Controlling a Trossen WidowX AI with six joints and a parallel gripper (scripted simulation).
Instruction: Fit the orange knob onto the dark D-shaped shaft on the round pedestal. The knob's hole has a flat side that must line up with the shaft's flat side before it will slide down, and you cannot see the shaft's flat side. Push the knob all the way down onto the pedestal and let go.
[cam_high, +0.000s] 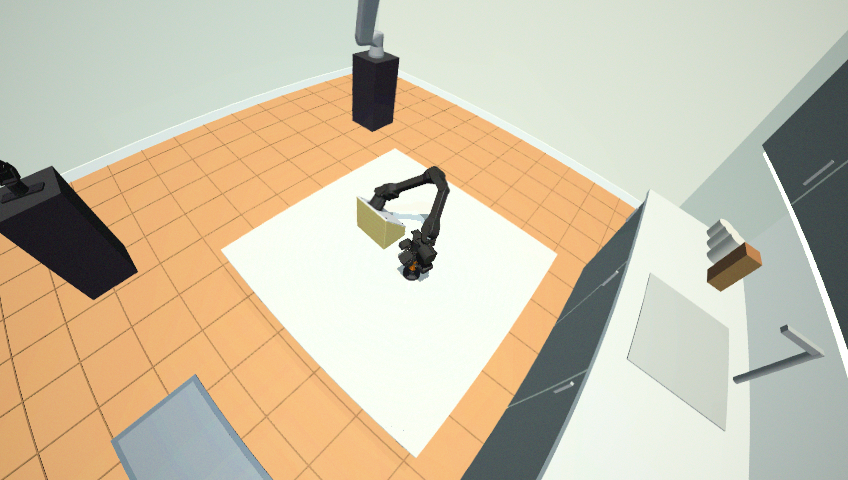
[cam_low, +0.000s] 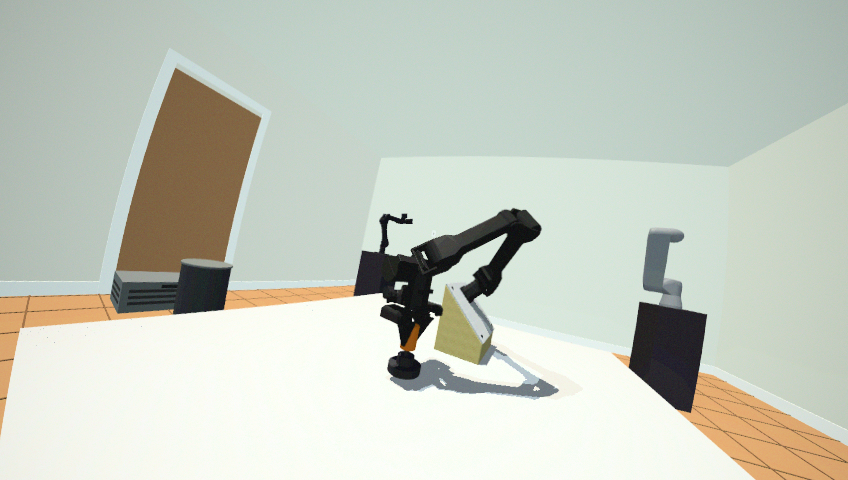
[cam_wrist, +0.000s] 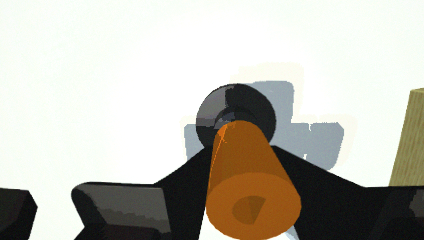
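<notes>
Now: the orange knob 20 mm above my gripper tip. From my gripper tip the other things lie so: dark round pedestal 40 mm below.
</notes>
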